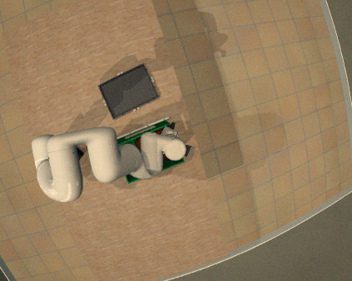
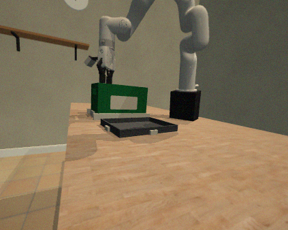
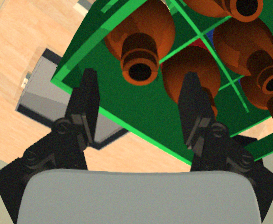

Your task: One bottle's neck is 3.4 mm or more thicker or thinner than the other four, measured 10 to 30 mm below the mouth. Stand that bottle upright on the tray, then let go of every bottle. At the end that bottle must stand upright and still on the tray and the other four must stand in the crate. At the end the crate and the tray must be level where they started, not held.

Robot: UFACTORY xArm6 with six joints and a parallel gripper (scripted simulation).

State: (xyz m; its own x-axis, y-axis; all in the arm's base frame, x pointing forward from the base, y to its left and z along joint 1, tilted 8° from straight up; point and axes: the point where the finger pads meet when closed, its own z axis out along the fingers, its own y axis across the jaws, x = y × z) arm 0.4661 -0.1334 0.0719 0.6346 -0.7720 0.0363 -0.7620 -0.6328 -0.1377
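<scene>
My hand is 11 cm above the brown bottle and 9 cm past it. The rest, counted from my hand: tray 25 cm to the left, 18 cm below, 5 cm behind; then green crate 11 cm below, 9 cm behind, 4 cm to the right.
</scene>
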